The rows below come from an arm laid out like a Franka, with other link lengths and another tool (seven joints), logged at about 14 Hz.
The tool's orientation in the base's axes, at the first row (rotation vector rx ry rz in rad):
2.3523 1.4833 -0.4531
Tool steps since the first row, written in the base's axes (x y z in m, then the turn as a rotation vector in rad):
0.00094 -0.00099 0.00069 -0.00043 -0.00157 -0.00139
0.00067 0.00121 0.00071 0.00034 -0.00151 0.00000
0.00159 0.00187 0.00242 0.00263 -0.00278 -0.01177
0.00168 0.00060 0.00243 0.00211 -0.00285 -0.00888
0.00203 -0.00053 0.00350 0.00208 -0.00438 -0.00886
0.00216 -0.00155 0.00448 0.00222 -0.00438 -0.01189
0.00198 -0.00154 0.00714 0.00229 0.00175 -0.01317
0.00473 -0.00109 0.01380 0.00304 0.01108 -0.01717
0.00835 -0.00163 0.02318 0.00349 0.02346 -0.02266
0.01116 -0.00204 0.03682 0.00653 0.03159 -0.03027
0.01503 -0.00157 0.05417 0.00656 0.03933 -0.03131
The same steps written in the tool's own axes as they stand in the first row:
-0.00071 0.00133 -0.00028 -0.00084 0.00011 0.00196
0.00094 0.00019 -0.00122 -0.00108 0.00092 0.00062
0.00112 0.00092 -0.00313 0.00389 0.00233 0.01152
0.00013 0.00152 -0.00260 0.00238 0.00218 0.00900
-0.00110 0.00241 -0.00310 0.00113 0.00278 0.00964
-0.00229 0.00304 -0.00356 0.00249 0.00260 0.01235
-0.00349 0.00315 -0.00593 0.00800 0.00004 0.01085
-0.00486 0.00613 -0.01236 0.01753 -0.00350 0.01035
-0.00784 0.01058 -0.02089 0.03004 -0.00869 0.00991
-0.01287 0.01467 -0.03322 0.04109 -0.01002 0.01295
-0.01835 0.01974 -0.04936 0.04778 -0.01326 0.01055

